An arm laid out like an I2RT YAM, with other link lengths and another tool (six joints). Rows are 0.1 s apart.
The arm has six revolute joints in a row. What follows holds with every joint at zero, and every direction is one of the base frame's. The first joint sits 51 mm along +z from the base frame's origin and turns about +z. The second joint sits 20.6 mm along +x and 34.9 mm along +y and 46.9 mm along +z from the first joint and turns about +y. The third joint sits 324.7 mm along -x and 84.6 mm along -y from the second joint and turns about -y. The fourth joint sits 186.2 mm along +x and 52.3 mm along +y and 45.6 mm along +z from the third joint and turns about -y. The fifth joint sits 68.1 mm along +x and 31.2 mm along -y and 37.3 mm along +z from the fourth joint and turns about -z. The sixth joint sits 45.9 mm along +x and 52.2 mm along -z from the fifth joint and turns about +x. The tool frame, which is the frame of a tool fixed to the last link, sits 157 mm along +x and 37 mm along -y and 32 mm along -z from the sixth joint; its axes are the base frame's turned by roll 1.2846, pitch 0.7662 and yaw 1.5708 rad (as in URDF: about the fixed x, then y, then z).
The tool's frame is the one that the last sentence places.
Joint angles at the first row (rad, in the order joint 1, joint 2, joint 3, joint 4, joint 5, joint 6):
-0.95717 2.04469 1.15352 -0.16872 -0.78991 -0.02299
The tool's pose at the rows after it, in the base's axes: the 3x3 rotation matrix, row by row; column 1 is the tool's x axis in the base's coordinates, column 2 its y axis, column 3 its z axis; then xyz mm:
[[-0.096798 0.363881 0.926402], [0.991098 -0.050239 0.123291], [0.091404 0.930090 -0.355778]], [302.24 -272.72 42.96]
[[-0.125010 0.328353 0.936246], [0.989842 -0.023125 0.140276], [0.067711 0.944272 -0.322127]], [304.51 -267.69 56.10]
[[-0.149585 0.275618 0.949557], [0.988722 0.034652 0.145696], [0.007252 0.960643 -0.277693]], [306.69 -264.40 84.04]
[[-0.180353 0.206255 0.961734], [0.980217 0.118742 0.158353], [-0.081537 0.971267 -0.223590]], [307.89 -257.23 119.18]
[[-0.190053 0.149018 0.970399], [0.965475 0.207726 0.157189], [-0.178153 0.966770 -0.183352]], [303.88 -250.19 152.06]
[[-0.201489 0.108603 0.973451], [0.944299 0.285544 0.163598], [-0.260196 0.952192 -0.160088]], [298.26 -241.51 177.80]
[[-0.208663 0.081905 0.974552], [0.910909 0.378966 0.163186], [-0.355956 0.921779 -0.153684]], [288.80 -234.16 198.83]
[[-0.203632 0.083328 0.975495], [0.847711 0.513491 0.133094], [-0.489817 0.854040 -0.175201]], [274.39 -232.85 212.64]
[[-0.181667 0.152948 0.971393], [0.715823 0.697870 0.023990], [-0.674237 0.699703 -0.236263]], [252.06 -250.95 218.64]
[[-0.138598 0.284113 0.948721], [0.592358 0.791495 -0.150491], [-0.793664 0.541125 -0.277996]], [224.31 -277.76 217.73]
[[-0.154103 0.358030 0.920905], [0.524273 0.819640 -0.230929], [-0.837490 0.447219 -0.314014]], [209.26 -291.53 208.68]
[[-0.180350 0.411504 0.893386], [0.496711 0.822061 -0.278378], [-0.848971 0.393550 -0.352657]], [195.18 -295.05 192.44]
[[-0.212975 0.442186 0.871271], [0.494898 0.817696 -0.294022], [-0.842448 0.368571 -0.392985]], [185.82 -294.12 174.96]
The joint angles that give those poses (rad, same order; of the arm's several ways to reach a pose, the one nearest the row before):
-0.96028 2.04179 1.15054 -0.16415 -0.80372 -0.02302
-0.96026 2.00808 1.13676 -0.15801 -0.83433 -0.03981
-0.96028 1.93610 1.13215 -0.16263 -0.85892 -0.05672
-0.95722 1.84104 1.12142 -0.16413 -0.88653 -0.08427
-0.95721 1.73978 1.10454 -0.16412 -0.89431 -0.11037
-0.95568 1.65537 1.09840 -0.18708 -0.89738 -0.14870
-0.95720 1.57100 1.08615 -0.21463 -0.88513 -0.21148
-0.95719 1.47902 1.04338 -0.21328 -0.82702 -0.30957
-0.95721 1.38998 0.95767 -0.14310 -0.67693 -0.45957
-0.95720 1.33159 0.84272 -0.00527 -0.48560 -0.54411
-0.95721 1.32842 0.76891 0.07934 -0.38856 -0.61338
-0.95721 1.32692 0.68921 0.14379 -0.32397 -0.65791
-0.95717 1.33603 0.63063 0.17948 -0.28999 -0.68865

